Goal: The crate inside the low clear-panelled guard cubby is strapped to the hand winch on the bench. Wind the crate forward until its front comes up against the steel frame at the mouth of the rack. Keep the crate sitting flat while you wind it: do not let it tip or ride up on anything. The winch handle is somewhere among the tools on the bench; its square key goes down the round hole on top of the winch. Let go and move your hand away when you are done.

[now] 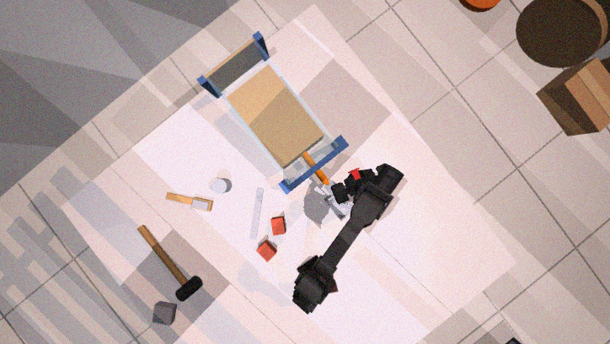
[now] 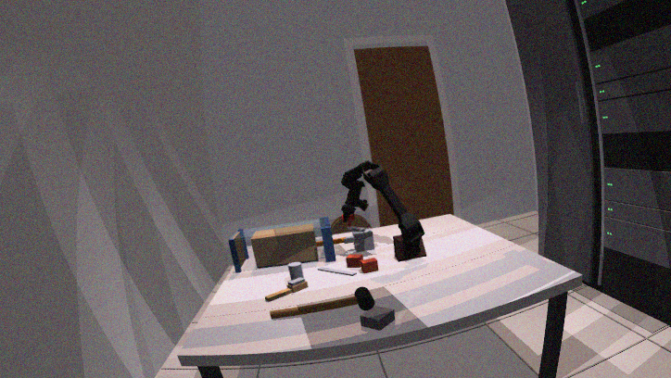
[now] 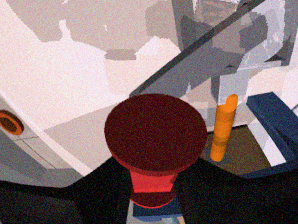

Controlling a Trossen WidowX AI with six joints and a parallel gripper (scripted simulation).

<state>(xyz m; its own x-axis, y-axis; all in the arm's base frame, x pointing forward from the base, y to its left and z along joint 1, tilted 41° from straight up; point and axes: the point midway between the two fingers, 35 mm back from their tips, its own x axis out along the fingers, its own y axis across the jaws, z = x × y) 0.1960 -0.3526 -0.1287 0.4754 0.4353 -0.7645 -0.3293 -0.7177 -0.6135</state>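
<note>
Now: the grey crank bar 40 mm to the left of my gripper tip, 30 mm below it and 30 mm behind it. Also, from my gripper tip: grey winch (100 mm below, 90 mm to the left, 80 mm behind); red knob (20 mm behind, 10 mm to the left); blue steel frame (100 mm ahead, 80 mm to the left, 30 mm below).
</note>
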